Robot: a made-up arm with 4 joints. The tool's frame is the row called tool. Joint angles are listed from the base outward. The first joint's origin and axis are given. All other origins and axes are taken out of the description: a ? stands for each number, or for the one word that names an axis. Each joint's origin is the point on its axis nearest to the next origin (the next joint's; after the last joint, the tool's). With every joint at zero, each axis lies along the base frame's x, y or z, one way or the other. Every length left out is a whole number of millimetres.
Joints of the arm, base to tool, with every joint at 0 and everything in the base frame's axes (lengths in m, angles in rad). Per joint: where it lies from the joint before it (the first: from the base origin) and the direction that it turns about. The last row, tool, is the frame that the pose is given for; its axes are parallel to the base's.
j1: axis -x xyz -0.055 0 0.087
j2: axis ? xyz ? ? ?
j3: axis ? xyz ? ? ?
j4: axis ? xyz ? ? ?
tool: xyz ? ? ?
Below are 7 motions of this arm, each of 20 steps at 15 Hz.
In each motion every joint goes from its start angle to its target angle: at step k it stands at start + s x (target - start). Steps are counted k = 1, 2, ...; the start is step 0. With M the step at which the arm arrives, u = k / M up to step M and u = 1 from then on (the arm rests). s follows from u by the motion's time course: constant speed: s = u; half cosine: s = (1 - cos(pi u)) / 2; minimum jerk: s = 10 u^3 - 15 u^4 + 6 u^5.
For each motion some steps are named. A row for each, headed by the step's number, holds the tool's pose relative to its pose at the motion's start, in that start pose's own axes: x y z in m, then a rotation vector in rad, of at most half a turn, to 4 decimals.
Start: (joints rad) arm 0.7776 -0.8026 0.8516 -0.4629
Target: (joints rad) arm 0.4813 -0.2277 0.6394 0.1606
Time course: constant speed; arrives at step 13
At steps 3, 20:
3: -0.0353 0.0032 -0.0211 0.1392 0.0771 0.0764
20: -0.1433 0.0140 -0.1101 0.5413 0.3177 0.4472

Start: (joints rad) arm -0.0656 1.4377 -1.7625 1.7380
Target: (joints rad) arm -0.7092 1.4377 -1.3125 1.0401
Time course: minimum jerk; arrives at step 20
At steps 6, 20:
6: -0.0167 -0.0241 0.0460 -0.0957 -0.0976 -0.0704
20: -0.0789 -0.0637 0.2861 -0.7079 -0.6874 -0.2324

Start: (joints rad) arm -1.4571 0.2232 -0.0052 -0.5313
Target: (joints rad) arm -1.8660 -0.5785 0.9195 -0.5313
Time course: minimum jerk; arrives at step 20
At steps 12, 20:
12: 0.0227 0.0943 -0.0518 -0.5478 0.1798 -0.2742
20: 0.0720 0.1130 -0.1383 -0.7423 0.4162 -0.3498

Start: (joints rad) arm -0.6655 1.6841 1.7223 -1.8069
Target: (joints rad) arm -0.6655 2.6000 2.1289 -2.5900
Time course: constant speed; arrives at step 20
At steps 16, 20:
16: 0.0241 0.1747 0.4738 -0.0335 -1.3180 0.4048
20: -0.0416 0.2268 0.5739 -0.0408 -1.6297 0.5371

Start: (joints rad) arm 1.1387 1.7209 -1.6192 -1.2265
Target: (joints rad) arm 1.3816 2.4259 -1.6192 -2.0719
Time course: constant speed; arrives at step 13
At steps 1, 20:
1: -0.0002 0.0040 -0.0055 -0.0190 -0.0118 -0.0096
20: -0.0519 0.0328 -0.0718 -0.2547 -0.1500 -0.0975

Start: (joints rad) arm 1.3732 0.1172 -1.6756 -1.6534
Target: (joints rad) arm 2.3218 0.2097 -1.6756 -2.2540
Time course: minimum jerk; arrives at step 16
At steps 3, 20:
3: 0.0152 0.0327 0.0016 -0.0015 -0.0254 0.0463
20: -0.0263 0.7146 0.0297 0.2012 -0.4855 0.9391

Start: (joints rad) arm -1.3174 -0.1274 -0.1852 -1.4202
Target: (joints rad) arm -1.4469 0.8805 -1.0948 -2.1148
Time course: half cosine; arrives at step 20
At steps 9, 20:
9: -0.1160 -0.0987 -0.1092 0.4017 -0.1311 -0.4309
20: -0.3712 -0.0574 -0.2932 0.6582 -0.0119 -1.0873

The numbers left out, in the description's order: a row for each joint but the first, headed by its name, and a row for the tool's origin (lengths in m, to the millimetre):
j2: axis +z, xyz 0 -0.39 -0.14
j3: axis -x, xyz 0.026 0.116 0
j4: axis +y, xyz 0 -0.201 0.351
tool: xyz 0.068 0 -0.067

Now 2 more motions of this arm.
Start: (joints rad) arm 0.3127 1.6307 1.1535 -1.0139
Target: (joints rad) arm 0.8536 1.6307 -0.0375 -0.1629
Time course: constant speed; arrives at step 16
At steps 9, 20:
9: -0.1387 -0.2280 -0.1870 0.6579 0.6691 -0.3217
20: -0.2917 -0.2639 -0.3009 1.2369 1.2200 -0.4358

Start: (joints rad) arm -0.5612 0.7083 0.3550 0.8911
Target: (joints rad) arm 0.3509 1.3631 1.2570 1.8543
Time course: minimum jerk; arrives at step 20
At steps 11, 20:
11: -0.2096 0.1967 0.1299 -0.8738 0.6485 -0.5828
20: -0.3346 0.3177 0.1393 -1.3557 0.8390 -1.1009

